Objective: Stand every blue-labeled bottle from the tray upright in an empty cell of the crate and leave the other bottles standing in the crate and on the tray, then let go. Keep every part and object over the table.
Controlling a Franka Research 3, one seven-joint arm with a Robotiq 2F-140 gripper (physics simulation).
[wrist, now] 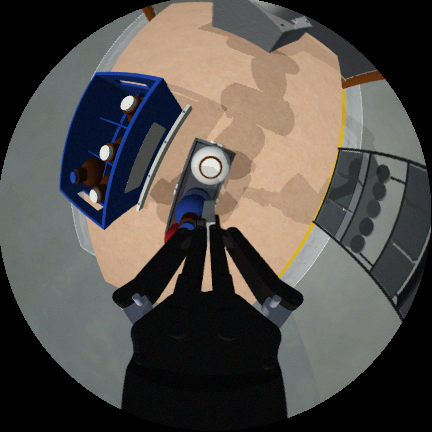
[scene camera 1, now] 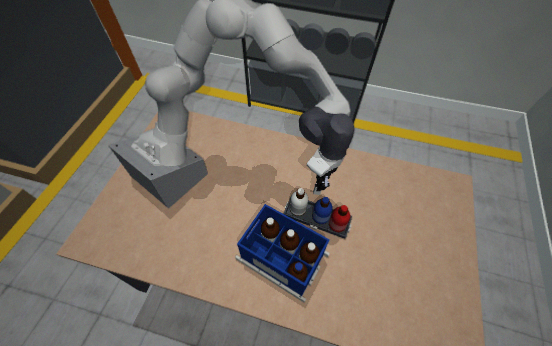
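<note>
The blue-labeled bottle (scene camera 1: 322,212) (wrist: 189,207) stands upright on the dark tray (scene camera 1: 304,220) (wrist: 212,191), between the white bottle (scene camera 1: 299,204) (wrist: 224,162) and the red bottle (scene camera 1: 340,221) (wrist: 171,234). My gripper (scene camera 1: 318,190) (wrist: 208,208) is shut and empty, above and slightly behind the blue bottle; in the wrist view its fingers partly cover that bottle. The blue crate (scene camera 1: 246,251) (wrist: 170,106) holds three white-capped brown bottles in its back row and a brown bottle with a blue cap (scene camera 1: 298,271) (wrist: 92,171) in the front right cell. The front left and front middle cells are empty.
The crate stands in front of the tray, close to it, with a pale rail (scene camera 1: 270,278) (wrist: 164,155) along its side. The robot's grey base (scene camera 1: 170,185) (wrist: 255,22) is at the left of the table. A black shelf rack stands behind the table.
</note>
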